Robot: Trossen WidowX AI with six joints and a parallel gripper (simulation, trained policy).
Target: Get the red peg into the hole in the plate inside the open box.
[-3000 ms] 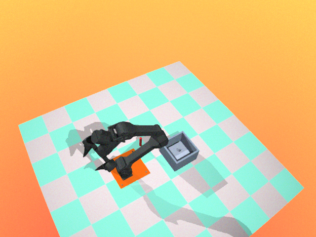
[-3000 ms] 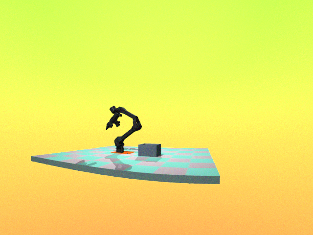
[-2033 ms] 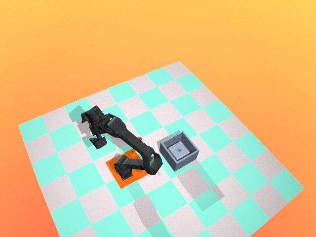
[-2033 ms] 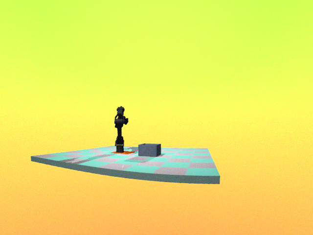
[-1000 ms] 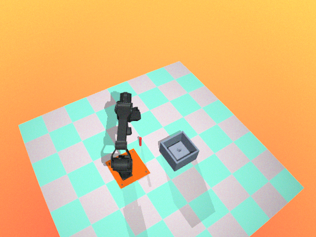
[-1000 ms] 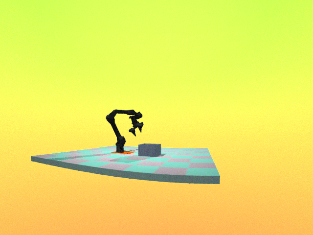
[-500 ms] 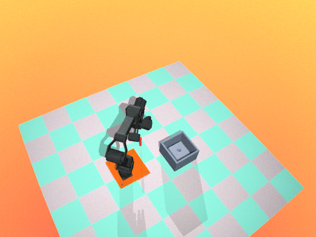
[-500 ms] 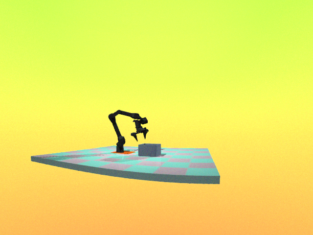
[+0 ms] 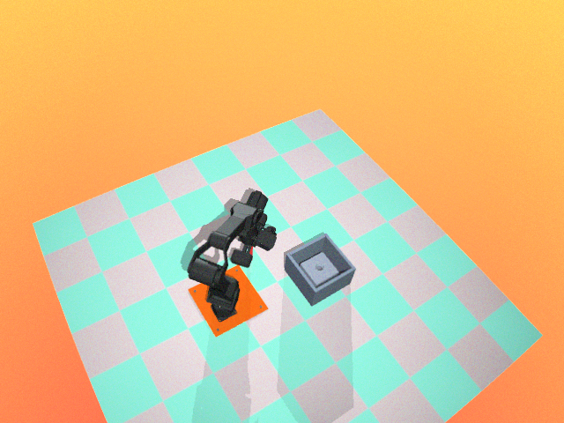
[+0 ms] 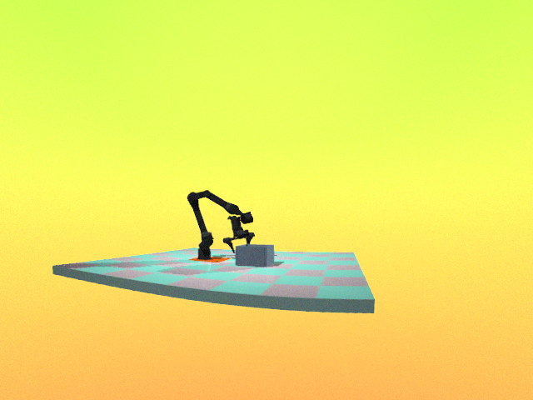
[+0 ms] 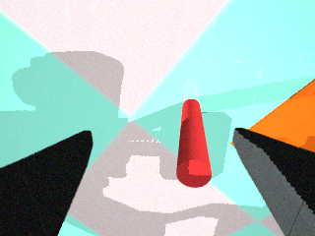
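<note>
The red peg is 10 mm behind my gripper tip and 10 mm to the right of it. The rest, counted from my gripper tip: grey box: 150 mm ahead, 190 mm to the right, 10 mm below; plate: 150 mm ahead, 190 mm to the right.
</note>
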